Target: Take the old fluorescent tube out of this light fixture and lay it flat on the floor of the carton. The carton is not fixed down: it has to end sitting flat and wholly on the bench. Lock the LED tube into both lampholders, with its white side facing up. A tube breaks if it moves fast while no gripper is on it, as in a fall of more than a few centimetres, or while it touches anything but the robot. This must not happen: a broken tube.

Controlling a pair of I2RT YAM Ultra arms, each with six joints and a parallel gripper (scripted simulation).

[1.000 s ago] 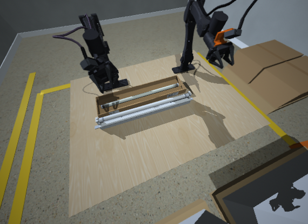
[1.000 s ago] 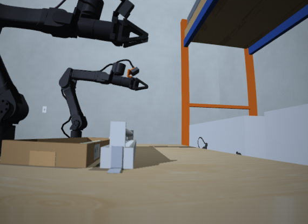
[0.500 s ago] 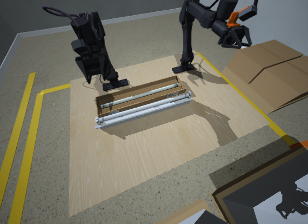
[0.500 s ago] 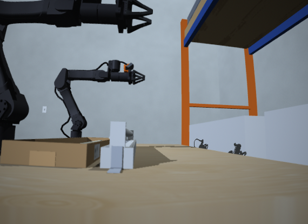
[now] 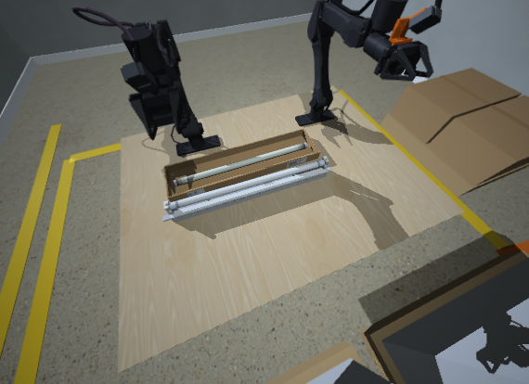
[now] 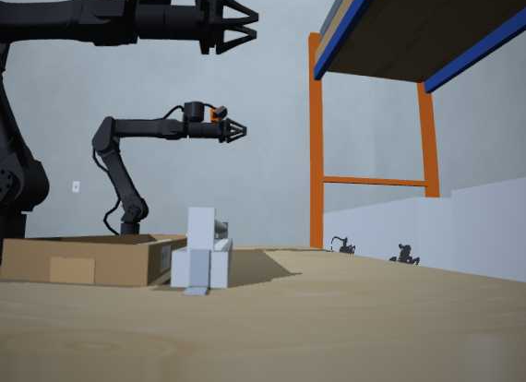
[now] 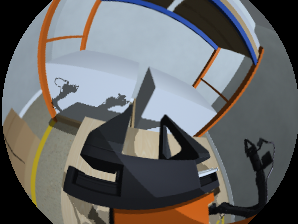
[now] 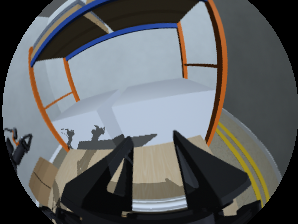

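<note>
Right now the LED tube is 340 mm below my right hand, 170 mm to the left of it and 60 mm behind it. Round my right hand: brown carton: 390 mm below, 200 mm behind, 170 mm to the left; then white fixture: 350 mm below, 170 mm to the left, 60 mm behind; then old fluorescent tube: 390 mm below, 200 mm behind, 170 mm to the left.
</note>
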